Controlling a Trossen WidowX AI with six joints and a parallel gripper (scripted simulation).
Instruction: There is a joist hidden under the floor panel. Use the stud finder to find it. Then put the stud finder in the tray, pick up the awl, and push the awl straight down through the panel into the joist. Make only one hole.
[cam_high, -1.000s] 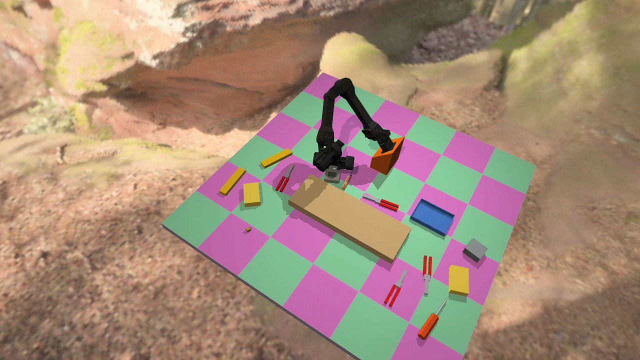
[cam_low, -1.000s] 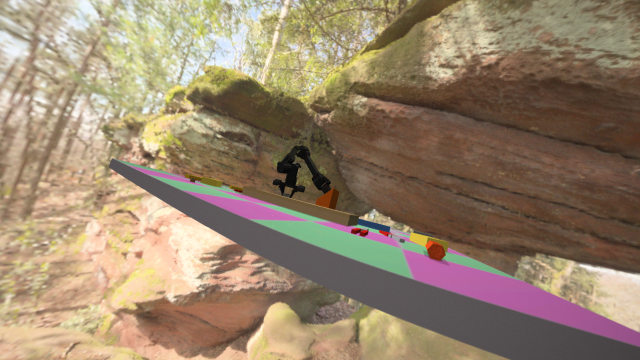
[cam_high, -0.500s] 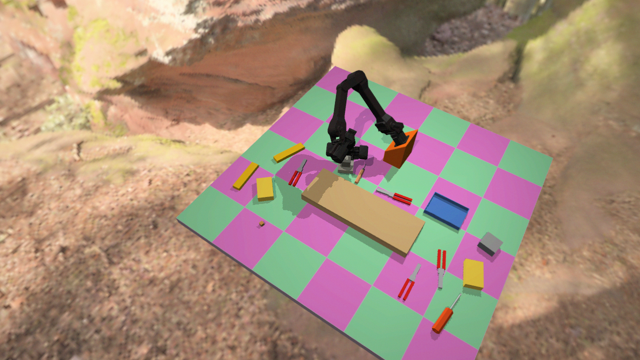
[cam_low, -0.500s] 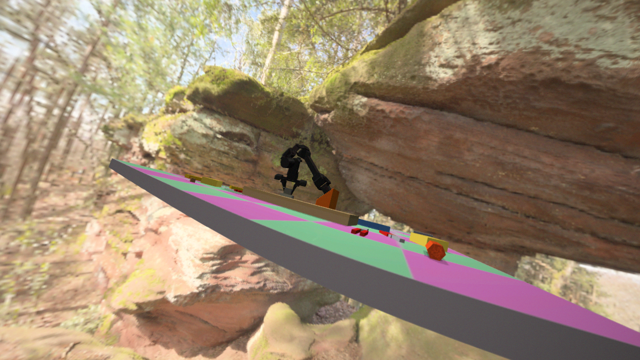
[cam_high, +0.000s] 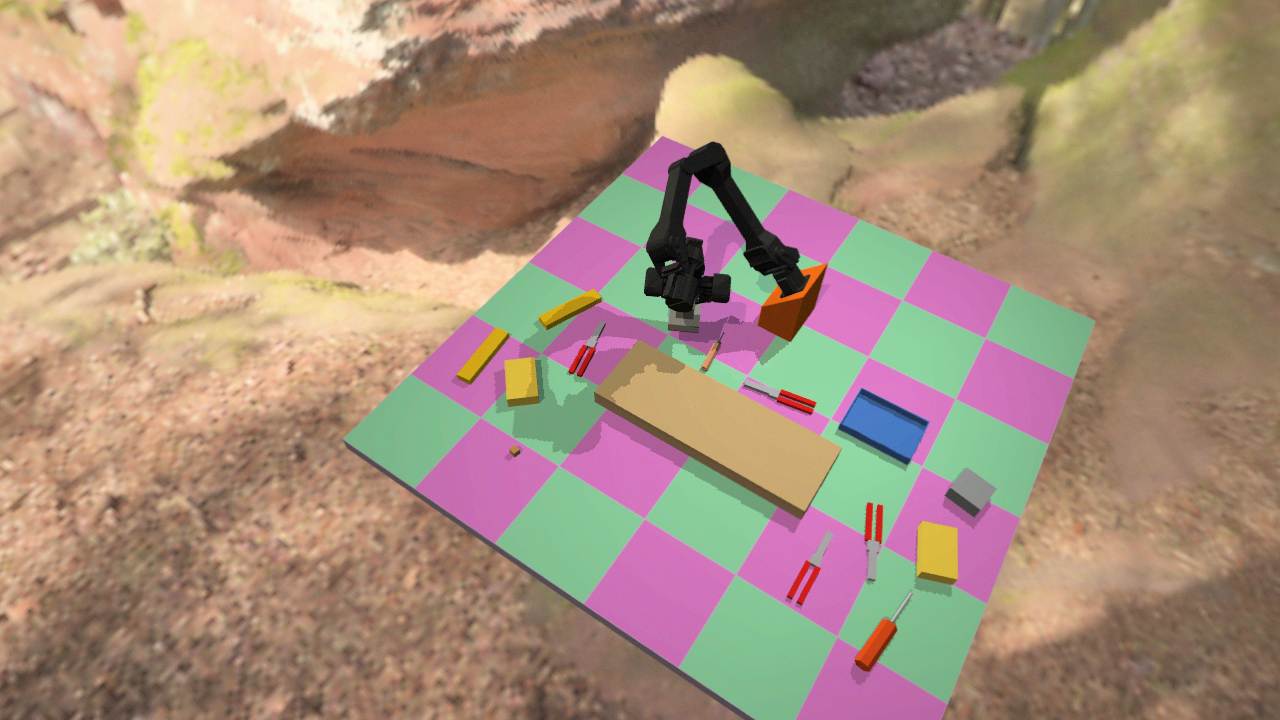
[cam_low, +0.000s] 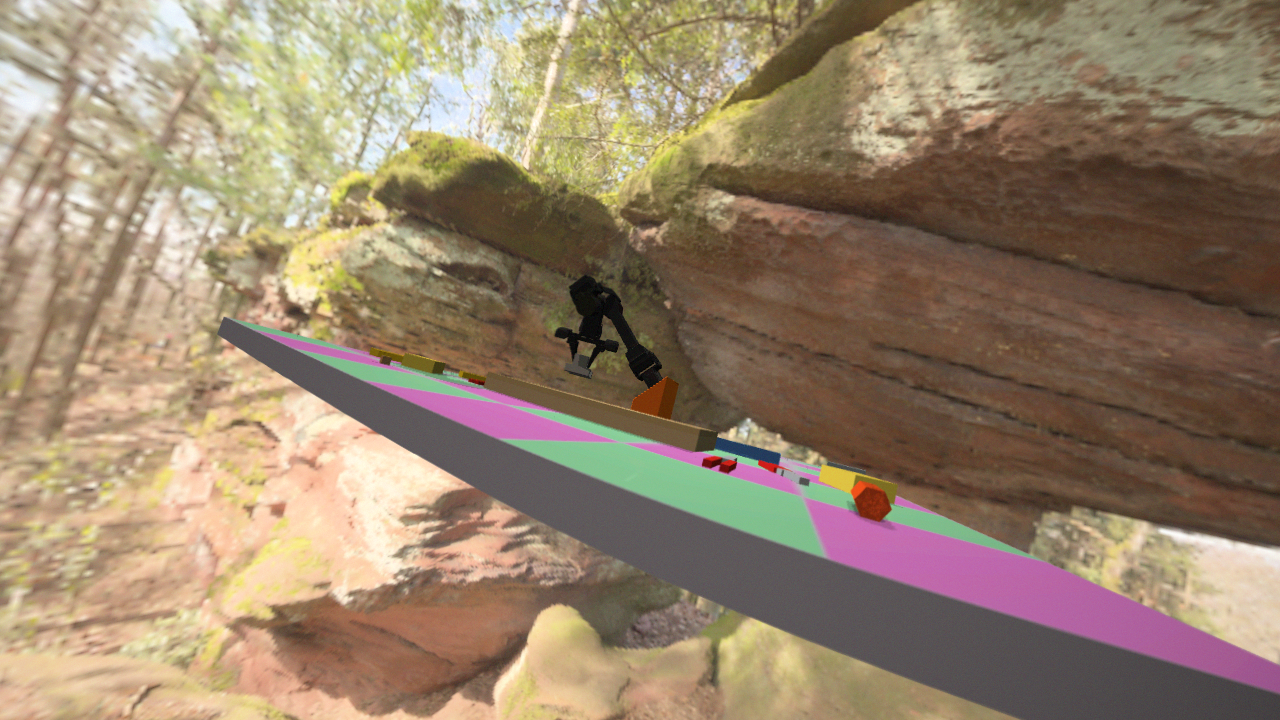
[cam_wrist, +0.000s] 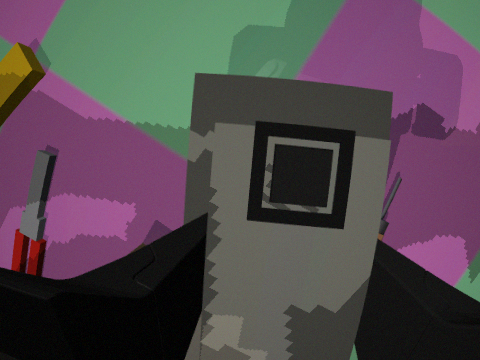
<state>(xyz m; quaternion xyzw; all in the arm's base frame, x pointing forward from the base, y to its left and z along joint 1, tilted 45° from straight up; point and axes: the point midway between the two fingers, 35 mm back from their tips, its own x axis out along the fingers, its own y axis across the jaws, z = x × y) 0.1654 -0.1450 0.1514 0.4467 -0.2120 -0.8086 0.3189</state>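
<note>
The awl is 90 mm to the left of my gripper tip and 120 mm below it. Also, from my gripper tip: tiny brown cube: 460 mm ahead, 190 mm to the right, 110 mm below; grey stud finder: 10 mm behind, 20 mm above; blue tray: 50 mm ahead, 510 mm to the left, 110 mm below.
</note>
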